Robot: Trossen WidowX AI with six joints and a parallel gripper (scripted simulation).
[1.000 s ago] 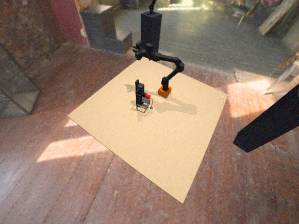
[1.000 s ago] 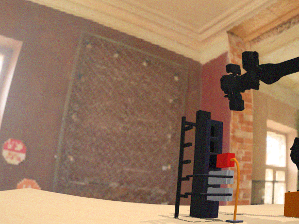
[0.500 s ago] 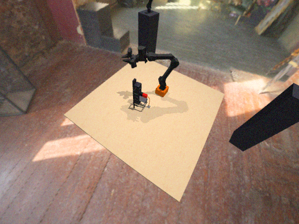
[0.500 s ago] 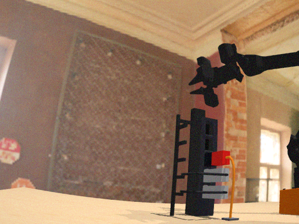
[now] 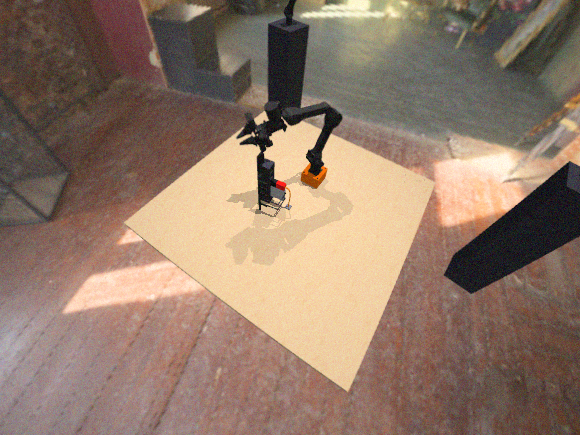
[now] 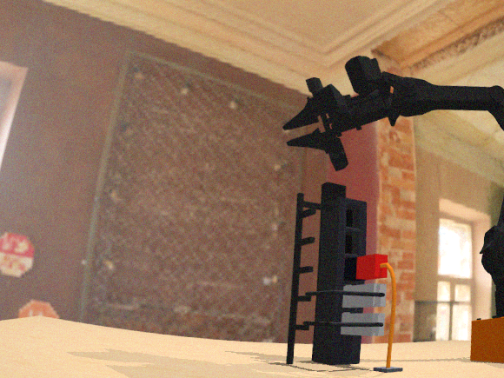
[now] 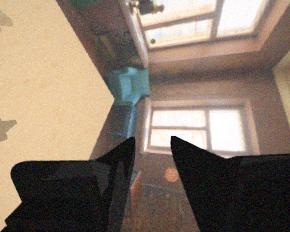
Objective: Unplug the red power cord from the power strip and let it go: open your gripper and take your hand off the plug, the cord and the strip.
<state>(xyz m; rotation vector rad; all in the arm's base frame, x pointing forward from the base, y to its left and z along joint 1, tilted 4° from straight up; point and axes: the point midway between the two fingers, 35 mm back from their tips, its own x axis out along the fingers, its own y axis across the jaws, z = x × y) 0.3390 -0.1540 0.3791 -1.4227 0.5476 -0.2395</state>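
The red plug is 250 mm below my gripper tip, 150 mm to the left of it and 100 mm behind it. Also, from my gripper tip: thin black rack: 280 mm below, 110 mm to the left, 10 mm behind.
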